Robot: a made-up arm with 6 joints. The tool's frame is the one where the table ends. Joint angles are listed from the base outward.
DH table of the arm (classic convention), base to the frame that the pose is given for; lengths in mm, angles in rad. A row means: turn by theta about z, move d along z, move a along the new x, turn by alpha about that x. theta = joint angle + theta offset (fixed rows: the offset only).
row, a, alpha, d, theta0
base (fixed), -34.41, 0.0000, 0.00, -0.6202
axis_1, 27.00, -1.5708, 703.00, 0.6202
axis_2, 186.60, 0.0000, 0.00, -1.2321
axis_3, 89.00, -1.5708, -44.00, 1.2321
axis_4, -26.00, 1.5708, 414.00, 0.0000
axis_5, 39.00, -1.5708, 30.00, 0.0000
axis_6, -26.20, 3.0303, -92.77, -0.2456
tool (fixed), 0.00, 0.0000, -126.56, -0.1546
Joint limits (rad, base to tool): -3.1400..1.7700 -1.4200..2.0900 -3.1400..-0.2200 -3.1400..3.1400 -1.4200..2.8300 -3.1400..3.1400
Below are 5 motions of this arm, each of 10 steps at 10 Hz.
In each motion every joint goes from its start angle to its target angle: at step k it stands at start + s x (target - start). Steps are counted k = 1, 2, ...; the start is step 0. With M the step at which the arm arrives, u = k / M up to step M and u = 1 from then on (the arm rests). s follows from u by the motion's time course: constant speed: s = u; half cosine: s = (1 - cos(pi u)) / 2; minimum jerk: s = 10 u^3 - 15 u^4 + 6 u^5.
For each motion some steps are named. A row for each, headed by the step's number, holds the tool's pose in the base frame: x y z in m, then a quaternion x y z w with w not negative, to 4 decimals.
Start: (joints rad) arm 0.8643 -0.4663 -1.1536 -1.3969 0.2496 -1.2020
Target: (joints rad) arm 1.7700 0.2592 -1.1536 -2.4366 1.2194 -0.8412
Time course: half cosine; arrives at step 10
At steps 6, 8, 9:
6: 0.1004 0.5672 0.7765 0.6825 0.2414 -0.6124 0.3175
8: -0.0205 0.5930 0.6940 0.7319 0.2729 -0.4827 0.3961
9: -0.0569 0.5928 0.6709 0.7413 0.2934 -0.4390 0.4143

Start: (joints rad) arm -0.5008 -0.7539 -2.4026 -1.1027 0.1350 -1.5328
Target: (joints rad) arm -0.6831 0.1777 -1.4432 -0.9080 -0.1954 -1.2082
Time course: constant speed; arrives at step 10
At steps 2, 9, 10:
2: 0.0099 -0.0216 1.3408 -0.9839 0.0048 0.1642 0.0709
9: 0.3942 -0.3348 0.9261 -0.7096 -0.1575 0.5378 0.4271
10: 0.3997 -0.3531 0.8344 -0.6471 -0.1765 0.5592 0.4872

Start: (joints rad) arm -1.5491 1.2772 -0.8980 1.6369 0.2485 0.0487
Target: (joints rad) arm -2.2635 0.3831 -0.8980 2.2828 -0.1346 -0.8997
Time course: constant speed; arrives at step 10
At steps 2, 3, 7, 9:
2: -0.0879 -0.1930 0.2674 -0.0842 -0.1310 0.9868 0.0447
3: -0.1135 -0.2231 0.2867 -0.0638 -0.0848 0.9924 0.0621
7: -0.2460 -0.2901 0.3936 0.0471 0.0535 0.9864 0.1480
9: -0.3172 -0.2873 0.4609 0.1086 0.0949 0.9697 0.1971

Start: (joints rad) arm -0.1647 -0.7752 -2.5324 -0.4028 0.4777 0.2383
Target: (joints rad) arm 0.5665 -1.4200 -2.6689 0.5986 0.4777 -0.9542
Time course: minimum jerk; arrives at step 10
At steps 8, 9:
8: -0.4830 -0.2905 1.0168 -0.0041 0.9597 0.0669 0.2727
9: -0.4819 -0.3138 0.9947 -0.0111 0.9517 0.0774 0.2968

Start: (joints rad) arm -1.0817 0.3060 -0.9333 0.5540 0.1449 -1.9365
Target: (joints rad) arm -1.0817 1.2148 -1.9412 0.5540 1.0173 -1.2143
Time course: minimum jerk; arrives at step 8
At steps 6, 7, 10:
6: 0.2177 -0.5057 0.4128 0.1081 -0.1608 -0.0519 0.9797
7: 0.2193 -0.5037 0.3987 0.1459 -0.1498 -0.0742 0.9751
10: 0.2195 -0.5033 0.3962 0.1528 -0.1475 -0.0782 0.9741

